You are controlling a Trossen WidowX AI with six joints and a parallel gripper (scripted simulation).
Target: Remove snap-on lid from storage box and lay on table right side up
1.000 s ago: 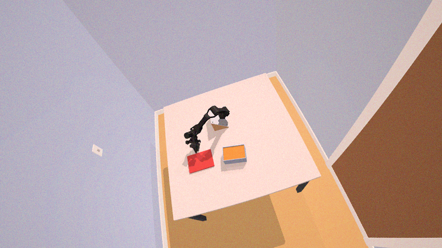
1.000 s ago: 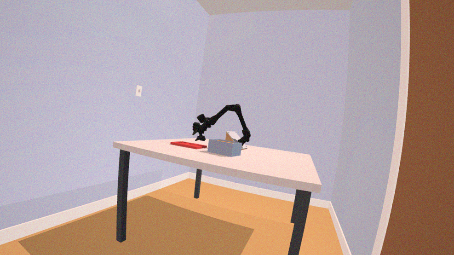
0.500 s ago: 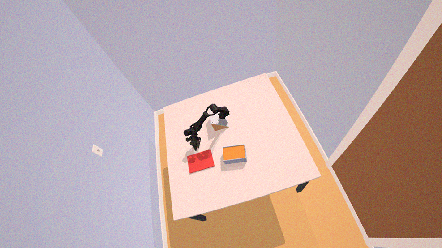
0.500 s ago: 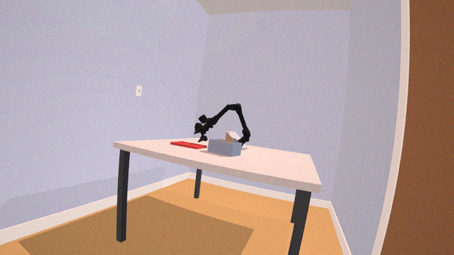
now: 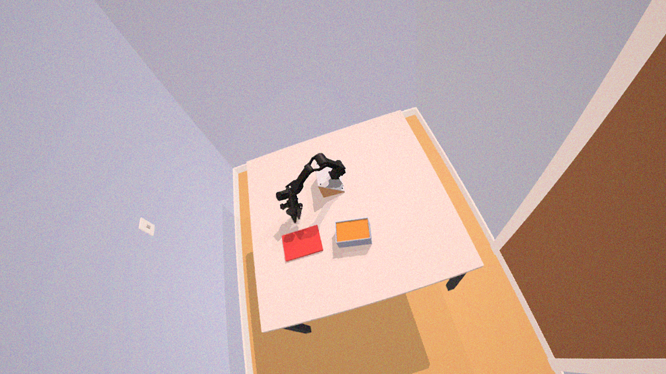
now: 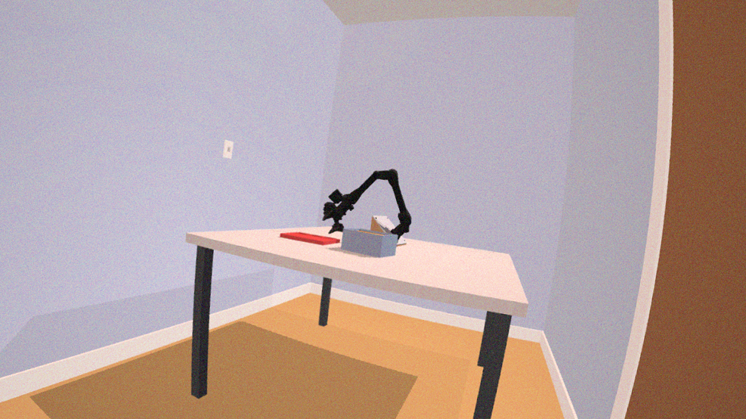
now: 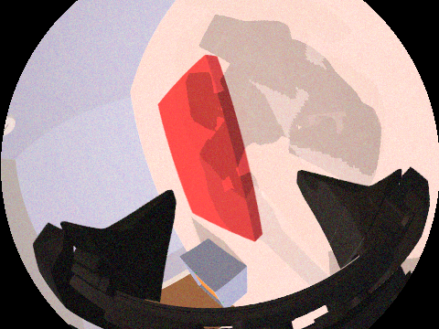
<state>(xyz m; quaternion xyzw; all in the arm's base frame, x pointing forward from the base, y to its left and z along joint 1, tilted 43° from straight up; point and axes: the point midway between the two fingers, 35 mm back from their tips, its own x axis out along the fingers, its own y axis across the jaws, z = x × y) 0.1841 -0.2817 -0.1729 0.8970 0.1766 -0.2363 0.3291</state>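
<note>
Right now the red lid is 13 cm ahead of my gripper tip, 5 cm below it and 2 cm to the right of it. Round my gripper tip: storage box (30 cm to the left, 22 cm ahead, 2 cm below).
</note>
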